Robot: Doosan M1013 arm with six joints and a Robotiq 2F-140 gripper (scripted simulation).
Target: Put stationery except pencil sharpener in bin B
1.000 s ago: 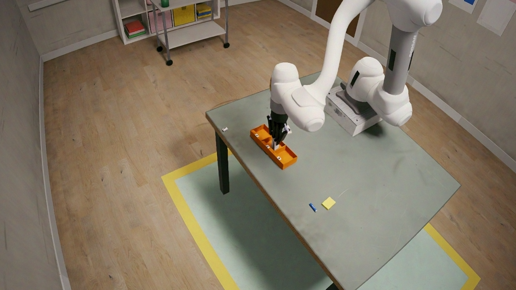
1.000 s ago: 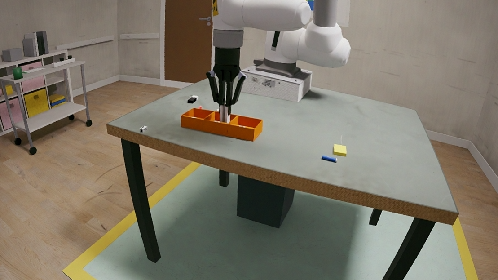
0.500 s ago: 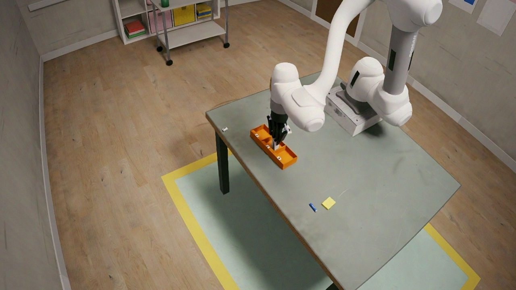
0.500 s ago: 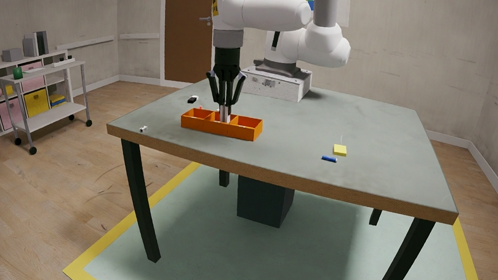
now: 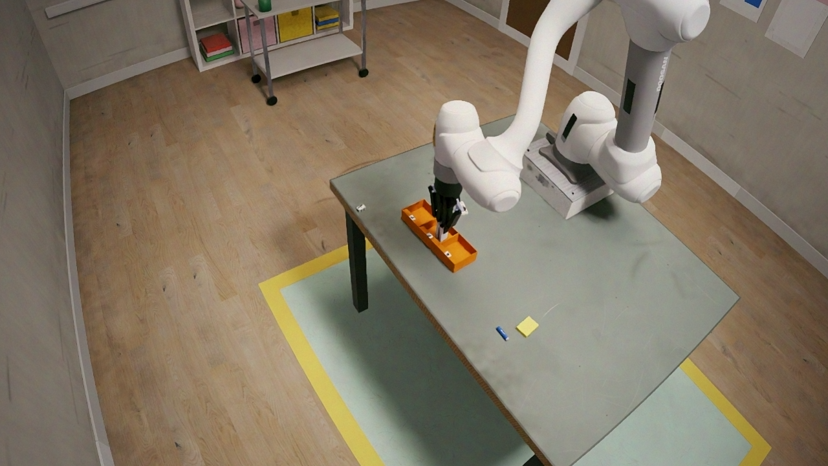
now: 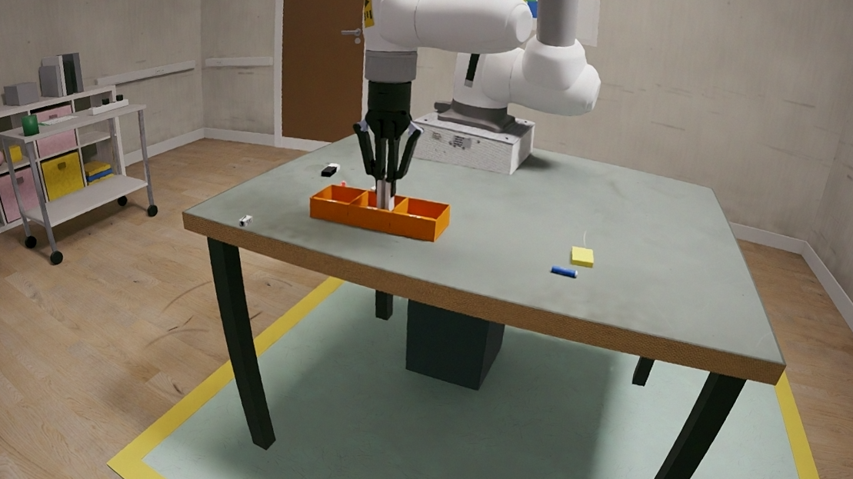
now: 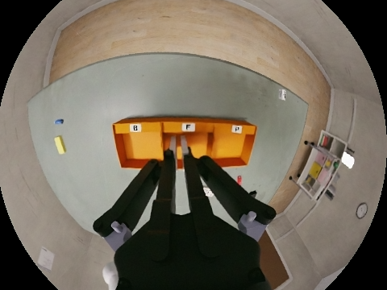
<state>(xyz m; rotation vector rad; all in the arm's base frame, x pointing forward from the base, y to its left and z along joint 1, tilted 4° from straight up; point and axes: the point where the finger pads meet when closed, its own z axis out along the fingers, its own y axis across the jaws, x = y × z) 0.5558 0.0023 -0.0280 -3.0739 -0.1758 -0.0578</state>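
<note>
The orange bin is 1 cm to the right of my hand and 3 cm below it. From my hand the other things lie so: white pencil sharpener (14 cm ahead, 23 cm to the right, 4 cm below); red piece (11 cm behind, 17 cm to the right, 5 cm below); flat white piece (14 cm behind, 8 cm to the right, 5 cm below).
</note>
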